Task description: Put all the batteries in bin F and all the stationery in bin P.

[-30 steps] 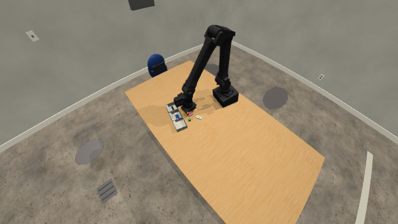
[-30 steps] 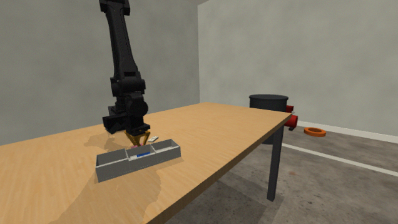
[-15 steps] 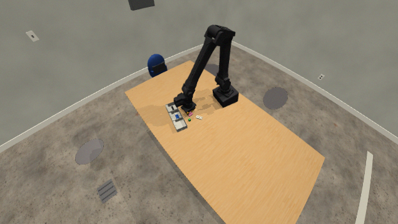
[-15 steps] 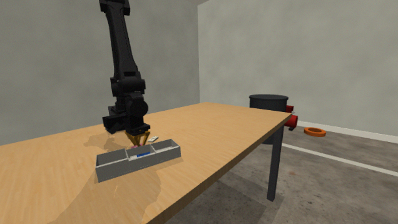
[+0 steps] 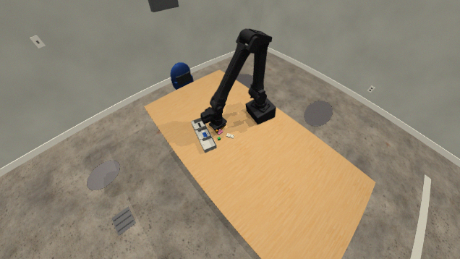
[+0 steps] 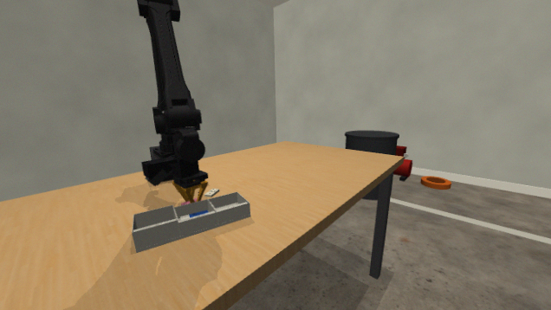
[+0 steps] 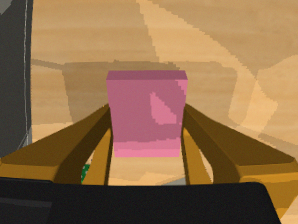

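The bin rack is 10 cm ahead of my hand, 5 cm to the right of it and 1 cm above it. The rest, counted from my hand: green ball (5 cm to the left, 4 cm ahead); pink eraser block (right at my hand); white domino-like piece (9 cm to the left, 3 cm behind).
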